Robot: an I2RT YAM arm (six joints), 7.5 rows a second.
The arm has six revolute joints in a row. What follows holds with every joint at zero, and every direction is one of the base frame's.
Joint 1 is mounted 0.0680 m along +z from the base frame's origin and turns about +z.
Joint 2 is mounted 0.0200 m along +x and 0.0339 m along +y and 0.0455 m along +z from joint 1 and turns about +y.
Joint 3 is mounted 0.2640 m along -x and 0.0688 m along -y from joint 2 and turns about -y.
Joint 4 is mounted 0.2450 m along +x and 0.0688 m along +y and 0.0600 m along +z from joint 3 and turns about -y.
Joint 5 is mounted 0.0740 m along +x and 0.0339 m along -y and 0.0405 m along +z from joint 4 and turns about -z.
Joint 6 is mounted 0.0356 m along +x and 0.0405 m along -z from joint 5 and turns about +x.
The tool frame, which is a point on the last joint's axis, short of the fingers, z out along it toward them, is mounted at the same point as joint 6; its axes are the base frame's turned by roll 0.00, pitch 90.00 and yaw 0.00 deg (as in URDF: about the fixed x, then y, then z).
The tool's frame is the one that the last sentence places.
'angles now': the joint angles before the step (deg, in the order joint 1, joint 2, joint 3, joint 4, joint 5, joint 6). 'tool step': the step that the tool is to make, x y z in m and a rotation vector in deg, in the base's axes. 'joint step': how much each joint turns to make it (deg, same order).
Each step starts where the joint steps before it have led.
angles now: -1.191, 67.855, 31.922, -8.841, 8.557, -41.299
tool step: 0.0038, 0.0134, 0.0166, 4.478, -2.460, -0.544
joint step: 3.225, -1.077, 2.867, -2.305, -0.385, 5.888
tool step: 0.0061, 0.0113, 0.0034, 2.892, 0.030, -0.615
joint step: 2.685, 1.593, 1.897, -0.807, 0.414, 4.413
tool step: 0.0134, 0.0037, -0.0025, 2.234, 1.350, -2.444
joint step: 0.658, 4.199, 2.610, -0.159, 0.569, 3.893
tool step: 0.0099, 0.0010, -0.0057, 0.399, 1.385, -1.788
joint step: 0.141, 3.428, 1.515, 0.273, 0.953, 1.783
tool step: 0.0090, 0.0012, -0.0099, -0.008, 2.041, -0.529
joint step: 0.105, 3.695, 1.037, 0.517, 0.282, 0.608
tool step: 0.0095, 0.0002, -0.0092, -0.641, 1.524, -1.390
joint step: 0.009, 3.658, 1.223, 0.708, 1.273, 0.773
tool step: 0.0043, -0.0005, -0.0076, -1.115, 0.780, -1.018
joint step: -0.009, 2.109, 0.160, 1.032, 1.437, 0.146
